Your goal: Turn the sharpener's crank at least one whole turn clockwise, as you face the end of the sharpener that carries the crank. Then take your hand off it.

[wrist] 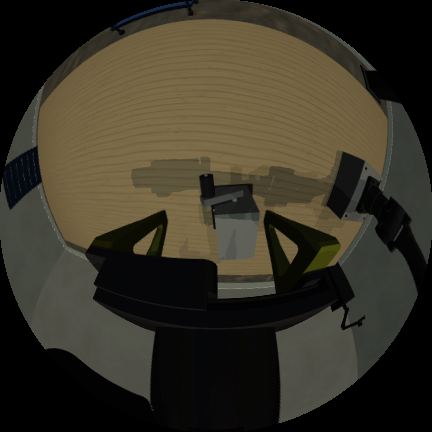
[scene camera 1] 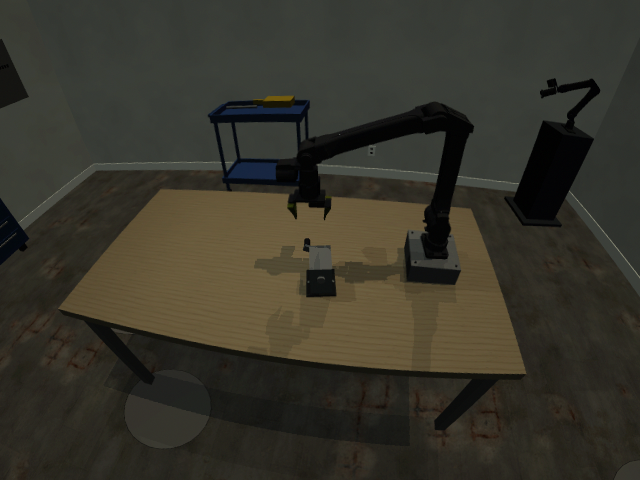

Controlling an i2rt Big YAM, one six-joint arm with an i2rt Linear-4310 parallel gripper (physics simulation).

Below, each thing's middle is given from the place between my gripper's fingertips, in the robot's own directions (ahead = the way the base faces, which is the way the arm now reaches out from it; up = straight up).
The sharpener [scene camera 1: 320,279] is 3 cm behind my hand, 9 cm to the left of it and 14 cm below it.
